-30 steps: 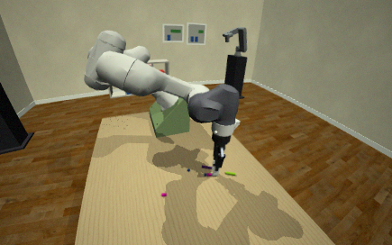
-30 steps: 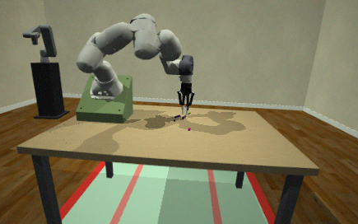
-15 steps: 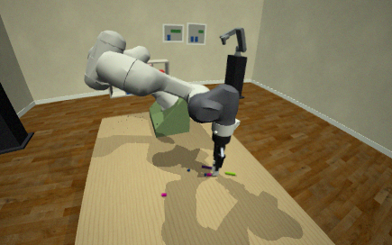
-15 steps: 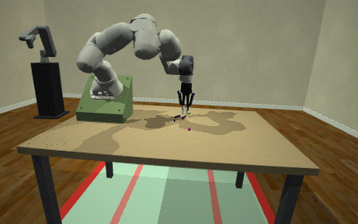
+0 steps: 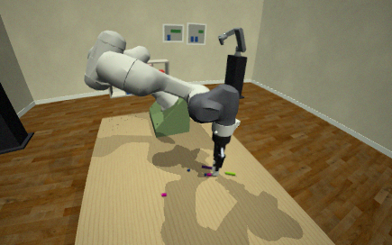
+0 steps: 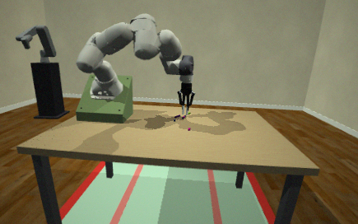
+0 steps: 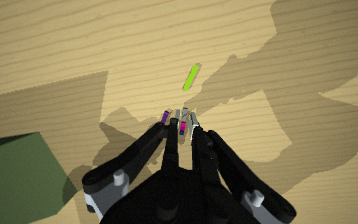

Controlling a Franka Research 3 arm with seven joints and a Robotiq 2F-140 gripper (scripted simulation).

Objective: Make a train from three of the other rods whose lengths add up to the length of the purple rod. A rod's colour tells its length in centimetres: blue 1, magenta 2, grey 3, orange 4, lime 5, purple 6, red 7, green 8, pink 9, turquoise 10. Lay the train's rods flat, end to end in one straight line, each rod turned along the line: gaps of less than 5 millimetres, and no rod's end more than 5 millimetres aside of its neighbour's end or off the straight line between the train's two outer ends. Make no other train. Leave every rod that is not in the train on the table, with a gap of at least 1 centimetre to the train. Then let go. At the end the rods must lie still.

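Right now the grey rod is 50 mm below my hand. From my hand the other things lie so: purple rod: 60 mm behind, 10 mm to the right, 50 mm below; dark blue piece: 80 mm behind, 100 mm to the right, 50 mm below; lime rod: 30 mm ahead, 70 mm to the left, 50 mm below.
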